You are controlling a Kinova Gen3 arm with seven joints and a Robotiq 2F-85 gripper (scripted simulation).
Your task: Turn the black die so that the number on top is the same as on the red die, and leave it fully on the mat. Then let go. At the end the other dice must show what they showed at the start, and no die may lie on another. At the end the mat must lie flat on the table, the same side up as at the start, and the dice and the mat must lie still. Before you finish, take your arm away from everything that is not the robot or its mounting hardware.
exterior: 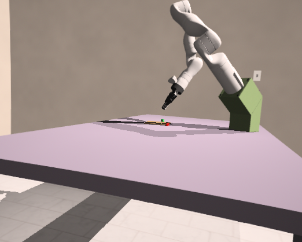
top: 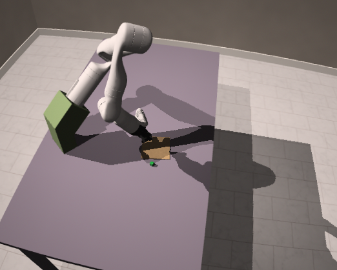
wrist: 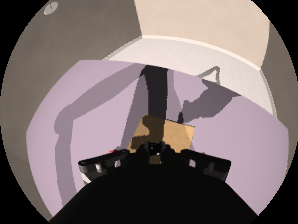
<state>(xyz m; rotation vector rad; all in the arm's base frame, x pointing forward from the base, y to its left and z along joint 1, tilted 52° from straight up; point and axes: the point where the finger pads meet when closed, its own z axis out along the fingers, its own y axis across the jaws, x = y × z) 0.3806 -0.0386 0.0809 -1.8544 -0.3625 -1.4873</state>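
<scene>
My gripper is now 100 mm above the tan mat, 30 mm to the right of it and 30 mm short of it. Also, from my hand: black die (10 mm to the left, 10 mm below); green die (100 mm below, 80 mm to the right, 50 mm ahead); red die (100 mm below, 90 mm to the left, 60 mm behind).
</scene>
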